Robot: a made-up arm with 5 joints. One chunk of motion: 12 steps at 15 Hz.
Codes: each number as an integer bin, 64 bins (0 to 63) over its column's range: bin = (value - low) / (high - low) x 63, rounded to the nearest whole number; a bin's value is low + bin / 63 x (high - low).
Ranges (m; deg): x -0.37..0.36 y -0.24..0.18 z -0.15..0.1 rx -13..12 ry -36..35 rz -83..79
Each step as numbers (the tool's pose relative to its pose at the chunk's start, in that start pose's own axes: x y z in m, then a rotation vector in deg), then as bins.
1 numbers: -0.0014 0.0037 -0.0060 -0.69 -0.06 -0.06
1 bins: 32 37 36 31 32 32
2 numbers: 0.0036 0.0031 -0.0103 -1.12 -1.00 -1.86
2 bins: 32 36 35 30 31 32
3 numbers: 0.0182 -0.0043 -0.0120 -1.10 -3.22 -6.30
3 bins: 34 35 35 30 29 30
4 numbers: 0.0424 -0.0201 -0.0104 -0.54 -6.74 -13.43
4 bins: 36 33 35 31 26 27
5 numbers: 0.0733 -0.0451 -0.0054 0.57 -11.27 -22.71
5 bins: 38 29 36 34 22 23
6 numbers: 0.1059 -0.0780 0.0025 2.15 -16.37 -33.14
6 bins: 41 24 38 38 17 19
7 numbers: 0.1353 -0.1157 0.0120 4.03 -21.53 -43.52
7 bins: 44 19 41 43 13 15
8 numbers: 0.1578 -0.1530 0.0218 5.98 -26.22 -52.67
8 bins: 46 13 43 48 9 12
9 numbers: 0.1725 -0.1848 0.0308 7.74 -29.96 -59.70
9 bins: 47 8 46 52 5 9
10 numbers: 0.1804 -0.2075 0.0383 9.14 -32.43 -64.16
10 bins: 48 5 47 56 3 7
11 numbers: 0.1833 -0.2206 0.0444 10.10 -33.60 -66.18
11 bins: 48 3 49 58 2 7
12 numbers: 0.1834 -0.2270 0.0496 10.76 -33.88 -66.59
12 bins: 48 2 50 60 2 6
